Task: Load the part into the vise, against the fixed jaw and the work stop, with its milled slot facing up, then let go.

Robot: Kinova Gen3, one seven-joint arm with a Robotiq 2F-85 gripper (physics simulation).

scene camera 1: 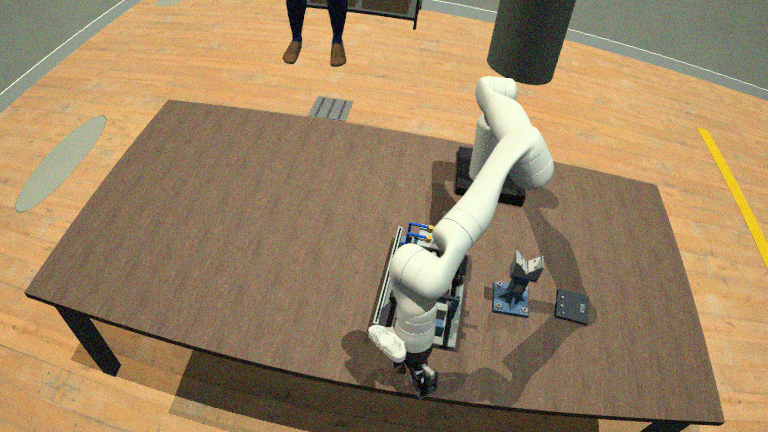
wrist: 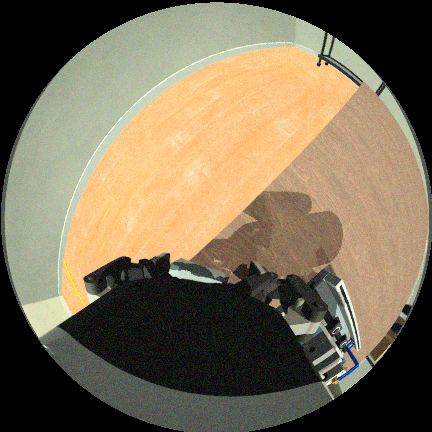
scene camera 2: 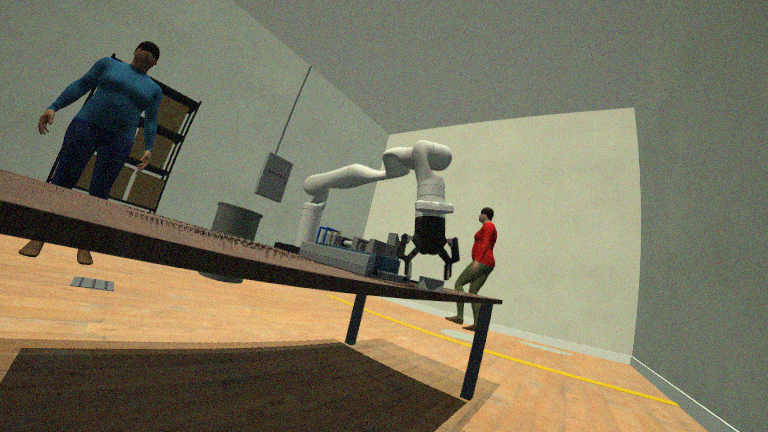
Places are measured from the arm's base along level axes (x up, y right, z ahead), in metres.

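Pixels of known places: gripper, between the fingertips: [scene camera 1: 409, 380] [wrist: 208, 266] [scene camera 2: 427, 279].
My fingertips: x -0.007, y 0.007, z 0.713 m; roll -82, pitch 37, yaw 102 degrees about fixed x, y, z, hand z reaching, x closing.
Ahead of a thing's pixels: the offset from my fingertips to its top centre. "spot": to the spot under its first point.
The part, a small grey block {dy -0.029, dx +0.005, dz -0.010 m} [scene camera 2: 430, 283] [wrist: 196, 271], lies on the table near its front edge. In scene camera 1 the gripper largely hides it, and its milled slot cannot be made out. My gripper [scene camera 1: 423, 381] [scene camera 2: 427, 272] [wrist: 208, 266] is open and points down, low over the part. Its fingers stand either side of the part, with nothing gripped. The vise {dy +0.044, dx +0.074, dz -0.253 m} [scene camera 1: 448, 335] [scene camera 2: 338, 258] [wrist: 324, 351], grey and blue, stands behind the gripper. The arm covers much of it in scene camera 1, and the fixed jaw and work stop cannot be told apart.
A blue stand with a V-shaped grey top [scene camera 1: 527, 267] stands right of the vise in scene camera 1. A dark flat plate {dy -0.338, dx -0.017, dz -0.351 m} [scene camera 1: 572, 306] lies farther right. A blue bracket {spot: dy +0.097, dx +0.083, dz -0.323 m} [scene camera 1: 417, 235] [wrist: 354, 364] is at the vise's rear. The table's front edge [scene camera 1: 300, 371] runs close by the gripper.
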